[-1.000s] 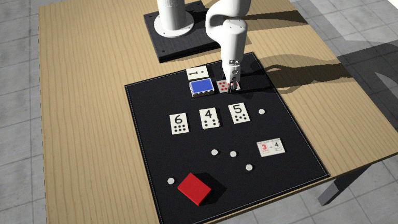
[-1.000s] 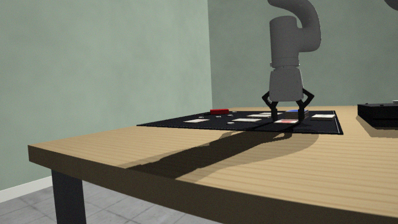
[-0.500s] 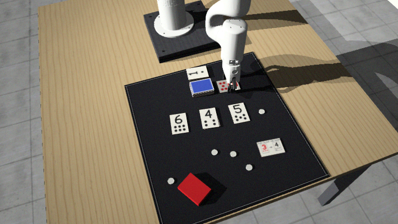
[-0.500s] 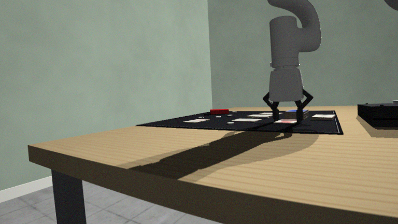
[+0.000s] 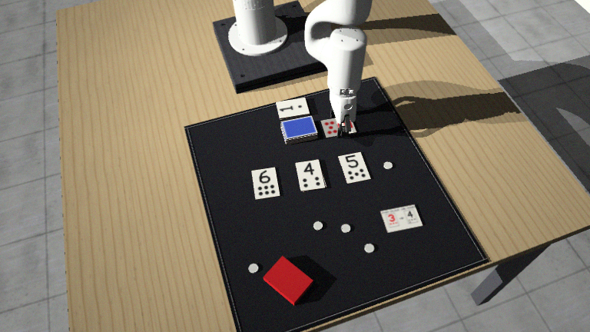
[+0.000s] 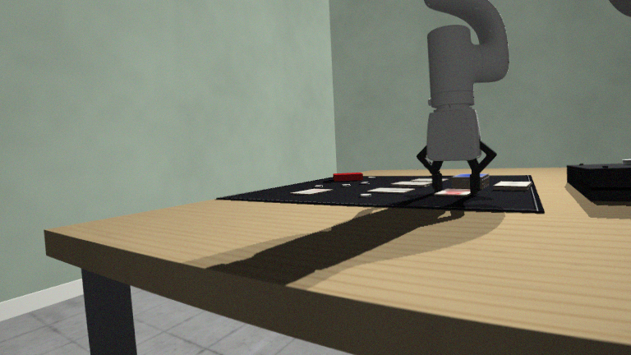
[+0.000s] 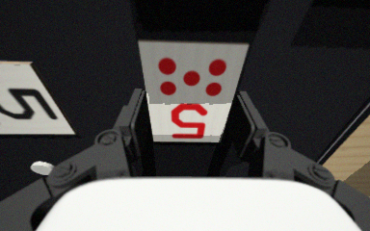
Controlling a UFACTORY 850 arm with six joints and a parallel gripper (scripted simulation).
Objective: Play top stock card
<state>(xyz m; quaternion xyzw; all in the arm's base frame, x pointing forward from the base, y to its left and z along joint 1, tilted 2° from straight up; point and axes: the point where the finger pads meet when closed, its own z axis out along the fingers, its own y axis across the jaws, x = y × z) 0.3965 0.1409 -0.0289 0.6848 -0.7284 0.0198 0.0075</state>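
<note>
My hand is 18 cm short of the black card cloth, 11 cm to the left of it and 3 cm above it. From my hand the other things lie so: red block: 39 cm ahead, 26 cm to the right, 1 cm below; then rule card: 32 cm ahead, 5 cm to the left, 1 cm below.
</note>
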